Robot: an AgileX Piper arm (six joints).
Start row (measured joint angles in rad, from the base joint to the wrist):
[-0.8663 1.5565 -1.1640 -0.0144 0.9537 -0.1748]
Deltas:
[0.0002 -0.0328 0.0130 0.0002 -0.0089 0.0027]
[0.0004 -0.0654 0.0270 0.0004 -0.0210 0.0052]
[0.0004 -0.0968 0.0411 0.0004 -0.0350 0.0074]
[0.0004 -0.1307 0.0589 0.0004 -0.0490 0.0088]
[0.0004 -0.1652 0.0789 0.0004 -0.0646 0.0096]
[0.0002 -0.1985 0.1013 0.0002 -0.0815 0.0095]
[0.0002 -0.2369 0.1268 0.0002 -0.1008 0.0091]
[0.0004 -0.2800 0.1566 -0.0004 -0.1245 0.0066]
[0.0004 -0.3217 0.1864 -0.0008 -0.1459 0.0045]
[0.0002 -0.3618 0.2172 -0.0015 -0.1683 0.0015]
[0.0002 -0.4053 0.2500 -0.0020 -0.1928 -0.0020]
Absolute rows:
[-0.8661 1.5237 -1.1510 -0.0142 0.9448 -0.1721]
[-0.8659 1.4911 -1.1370 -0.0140 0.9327 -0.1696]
[-0.8659 1.4597 -1.1229 -0.0140 0.9187 -0.1674]
[-0.8659 1.4258 -1.1051 -0.0140 0.9047 -0.1660]
[-0.8659 1.3913 -1.0851 -0.0140 0.8891 -0.1652]
[-0.8661 1.3580 -1.0627 -0.0142 0.8722 -0.1653]
[-0.8661 1.3196 -1.0372 -0.0142 0.8529 -0.1657]
[-0.8659 1.2765 -1.0074 -0.0148 0.8292 -0.1682]
[-0.8659 1.2348 -0.9776 -0.0152 0.8078 -0.1703]
[-0.8661 1.1947 -0.9468 -0.0159 0.7854 -0.1733]
[-0.8661 1.1512 -0.9140 -0.0164 0.7609 -0.1768]

